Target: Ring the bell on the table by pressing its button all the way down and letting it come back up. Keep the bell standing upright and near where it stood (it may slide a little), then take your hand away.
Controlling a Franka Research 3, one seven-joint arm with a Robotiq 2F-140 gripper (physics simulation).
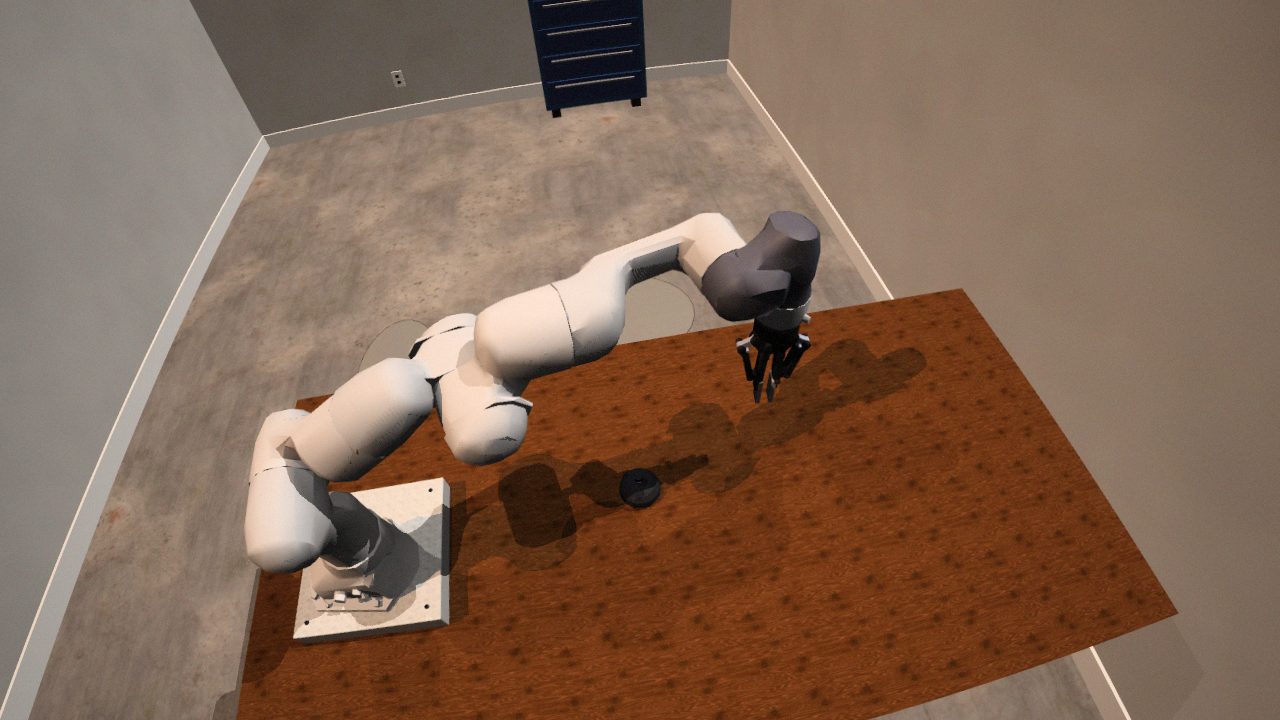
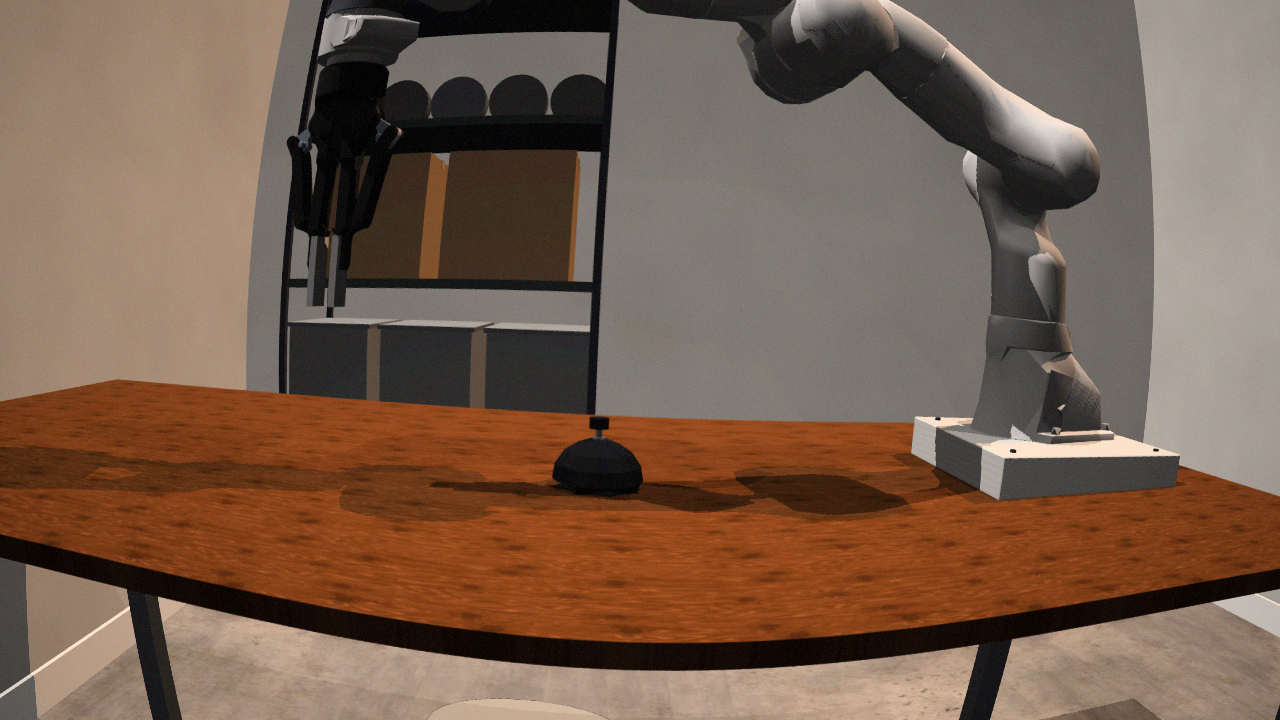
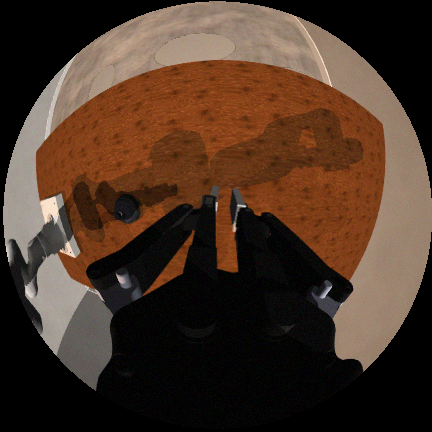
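A dark, dome-shaped bell [image 1: 640, 488] [image 2: 597, 465] [image 3: 127, 209] stands upright on the brown wooden table [image 1: 850, 573] [image 2: 680, 573] [image 3: 200, 95]. Its small black button [image 2: 598, 422] stands up on a thin stem, with a length of stem showing below it. My gripper [image 1: 764, 395] [image 2: 326, 300] [image 3: 223, 196] points down, high above the table, well to the side of the bell and farther from the arm's base. Its fingers are drawn together to a narrow gap, with no object between them. Nothing touches the bell.
The arm's white base plate [image 1: 434, 555] [image 2: 1087, 474] [image 3: 69, 240] sits at the table's end, on the bell's other side from the gripper. The arm's shadow crosses the table around the bell. A shelf rack [image 2: 604, 223] and a blue drawer cabinet [image 1: 590, 44] stand beyond the table.
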